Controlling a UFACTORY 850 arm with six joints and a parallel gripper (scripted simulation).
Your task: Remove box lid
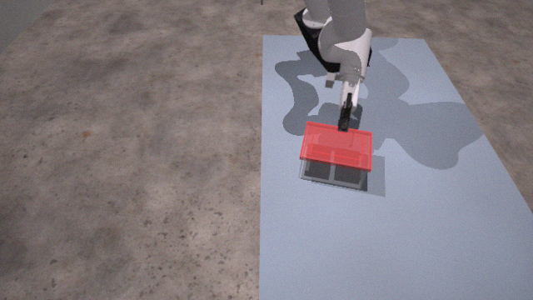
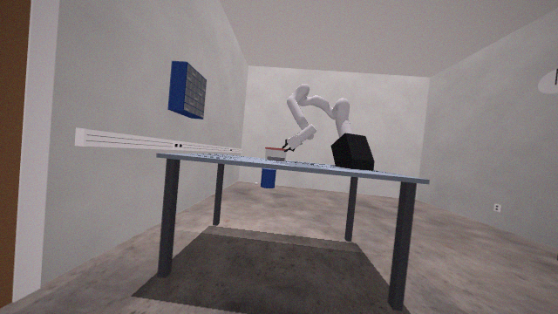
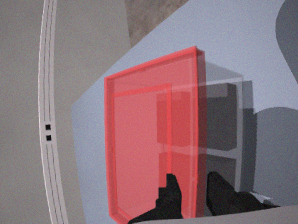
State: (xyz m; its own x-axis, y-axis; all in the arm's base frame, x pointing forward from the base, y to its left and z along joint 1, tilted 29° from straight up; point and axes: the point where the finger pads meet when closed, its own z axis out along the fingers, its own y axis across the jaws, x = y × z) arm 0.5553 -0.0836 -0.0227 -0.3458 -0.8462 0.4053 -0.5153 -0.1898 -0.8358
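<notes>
Right now my hand is 7 cm short of the red translucent lid, 4 cm to the left of it and 1 cm above it. The rest, counted from my hand: grey box (7 cm ahead, 4 cm to the right, 6 cm below).
</notes>
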